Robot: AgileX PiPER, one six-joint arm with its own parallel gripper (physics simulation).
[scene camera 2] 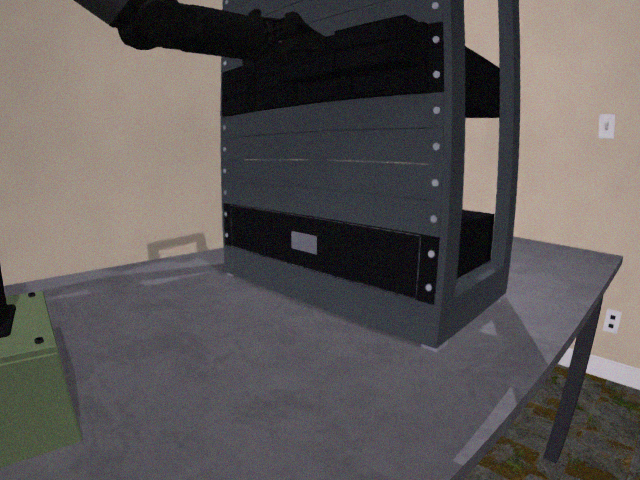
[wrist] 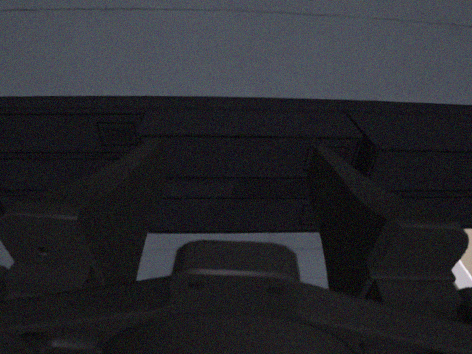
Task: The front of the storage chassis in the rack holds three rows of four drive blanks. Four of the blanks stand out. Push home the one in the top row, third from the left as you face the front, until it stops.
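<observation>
The storage chassis [scene camera 2: 330, 77] [wrist: 425, 172] is a black band across the rack; its blanks are very dark in both views. In the wrist view, a wide top-row blank [wrist: 240, 124] stands out, its top face and right side showing, with chassis front on both sides of it. Its column number cannot be read surely. My gripper [scene camera 2: 326, 37] [wrist: 238, 160] is open, its fingers wide apart in front of this blank's face. The right finger partly covers the blank's latch outline. Nothing is held between the fingers. Contact is too dark to tell in either view.
Grey rack panels [scene camera 2: 330, 118] [wrist: 240, 55] lie above and below the chassis. The rack's right post [scene camera 2: 452, 155] stands beside it. A black unit with a pale label [scene camera 2: 303, 242] sits low in the rack. A green block [scene camera 2: 31, 403] stands at the table's left.
</observation>
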